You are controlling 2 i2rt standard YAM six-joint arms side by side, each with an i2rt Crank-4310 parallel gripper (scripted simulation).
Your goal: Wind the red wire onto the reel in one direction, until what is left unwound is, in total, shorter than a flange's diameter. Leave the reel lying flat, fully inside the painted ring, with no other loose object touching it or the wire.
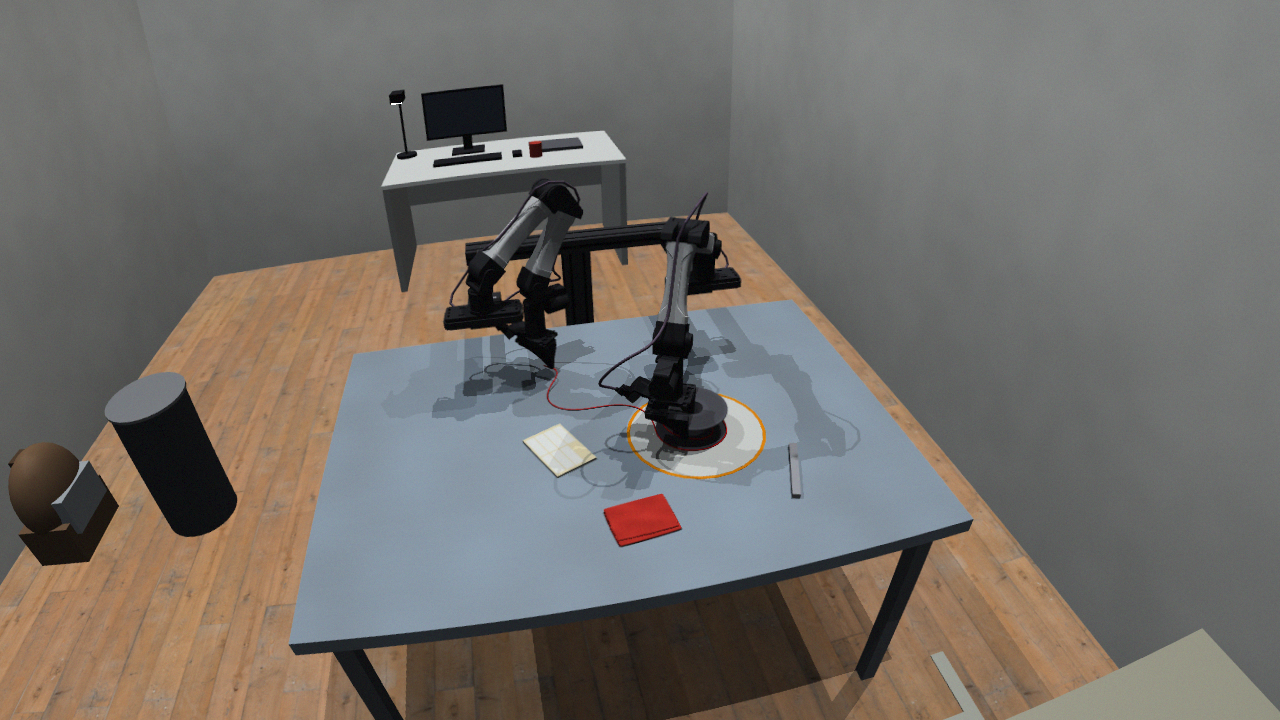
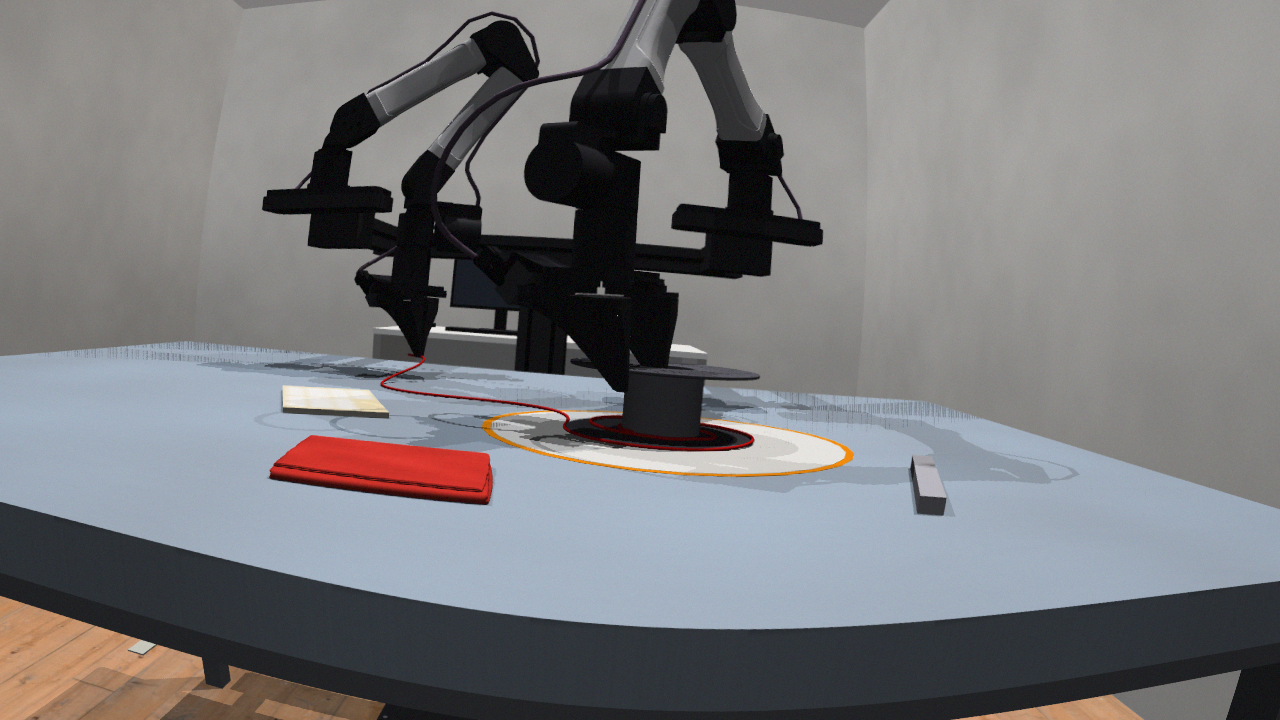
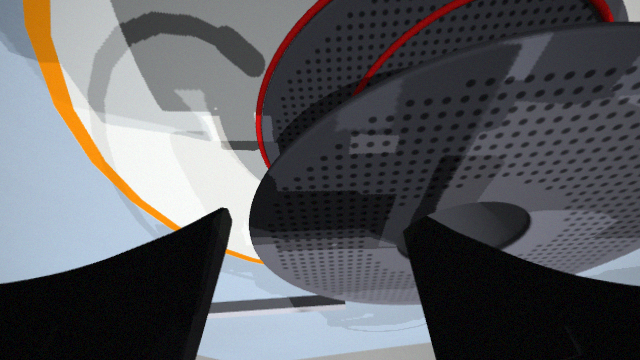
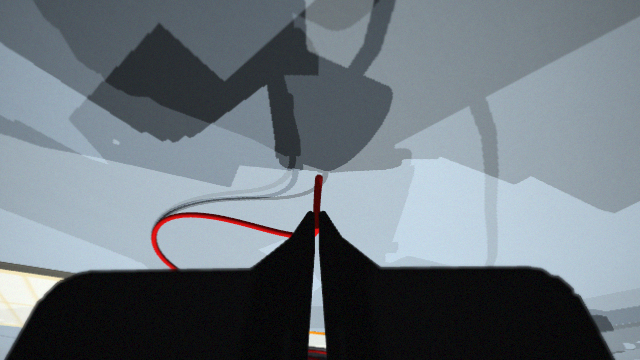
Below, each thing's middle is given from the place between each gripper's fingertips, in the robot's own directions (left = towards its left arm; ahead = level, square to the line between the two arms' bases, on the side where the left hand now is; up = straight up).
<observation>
I see my left gripper (image 2: 640,387) 50 mm past the dark reel (image 2: 663,402), 30 mm to the right of it and 20 mm above it. Round my left hand: orange painted ring (image 2: 485,425) 60 mm below, 40 mm to the left, 30 mm behind; grey bar (image 2: 930,497) 210 mm to the left, 180 mm ahead, 50 mm below; cream gridded tile (image 2: 299,400) 310 mm to the right, 70 mm behind, 50 mm below.
Right now my right hand (image 2: 418,357) is 320 mm short of the cream gridded tile, 40 mm to the left of it and 40 mm above it. The rest, counted from my right hand: orange painted ring 360 mm ahead, 310 mm to the left, 40 mm below; then grey bar 580 mm ahead, 480 mm to the left, 30 mm below; then dark reel 340 mm ahead, 300 mm to the left, 10 mm below.
</observation>
